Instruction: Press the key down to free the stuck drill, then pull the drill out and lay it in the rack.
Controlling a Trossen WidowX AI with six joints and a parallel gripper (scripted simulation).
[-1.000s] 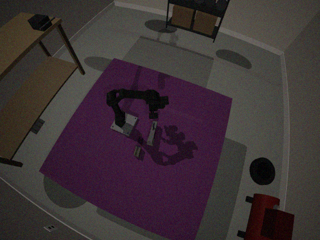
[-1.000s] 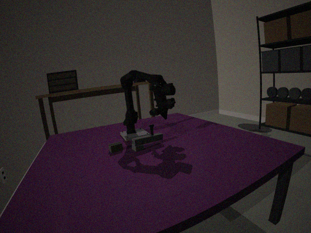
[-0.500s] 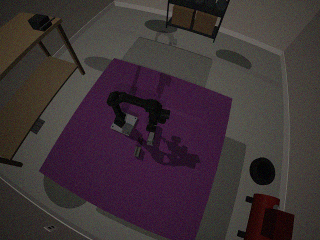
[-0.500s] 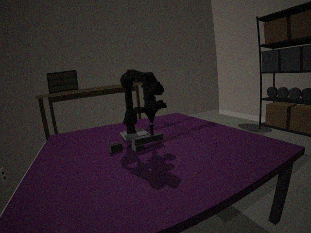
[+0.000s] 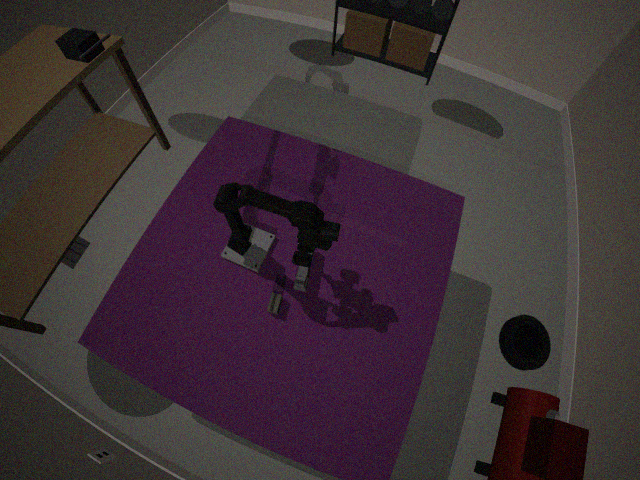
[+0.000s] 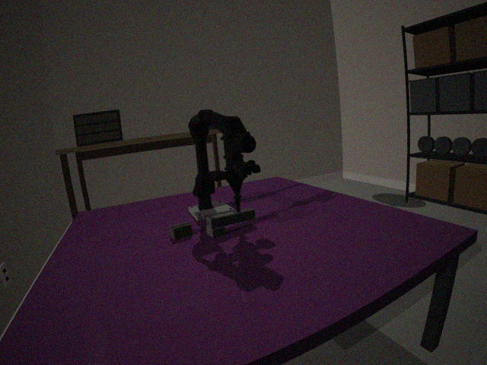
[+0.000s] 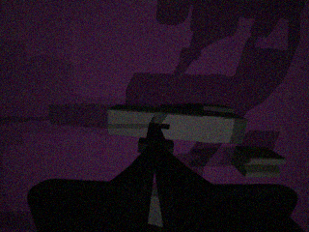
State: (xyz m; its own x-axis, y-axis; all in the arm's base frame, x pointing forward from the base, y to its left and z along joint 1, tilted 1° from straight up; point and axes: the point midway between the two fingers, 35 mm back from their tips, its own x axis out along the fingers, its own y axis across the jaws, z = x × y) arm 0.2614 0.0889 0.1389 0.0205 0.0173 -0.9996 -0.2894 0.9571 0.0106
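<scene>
The dark key is 3 cm below my gripper tip. Round my gripper tip: small grey block: 22 cm to the right, 10 cm below, 1 cm behind; long grey fixture: 8 cm below, 4 cm to the right, 1 cm ahead; drill: 8 cm below, 6 cm to the right, 2 cm ahead.
</scene>
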